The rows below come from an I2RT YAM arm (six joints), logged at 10 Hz.
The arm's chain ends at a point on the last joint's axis. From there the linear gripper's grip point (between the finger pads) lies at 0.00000 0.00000 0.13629 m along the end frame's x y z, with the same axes.
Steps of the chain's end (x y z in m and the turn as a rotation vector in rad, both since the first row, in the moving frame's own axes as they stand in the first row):
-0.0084 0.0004 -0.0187 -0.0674 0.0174 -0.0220
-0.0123 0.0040 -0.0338 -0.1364 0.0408 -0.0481
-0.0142 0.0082 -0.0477 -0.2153 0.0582 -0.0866
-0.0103 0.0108 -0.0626 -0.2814 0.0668 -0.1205
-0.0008 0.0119 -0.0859 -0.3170 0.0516 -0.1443
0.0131 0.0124 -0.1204 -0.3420 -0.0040 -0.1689
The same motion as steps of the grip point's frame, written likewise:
-0.0059 0.0096 -0.0190 -0.0674 0.0174 -0.0220
-0.0063 0.0224 -0.0352 -0.1364 0.0408 -0.0481
-0.0051 0.0369 -0.0511 -0.2153 0.0582 -0.0866
0.0009 0.0480 -0.0683 -0.2814 0.0668 -0.1205
0.0092 0.0537 -0.0929 -0.3170 0.0516 -0.1443
0.0165 0.0579 -0.1283 -0.3420 -0.0040 -0.1689

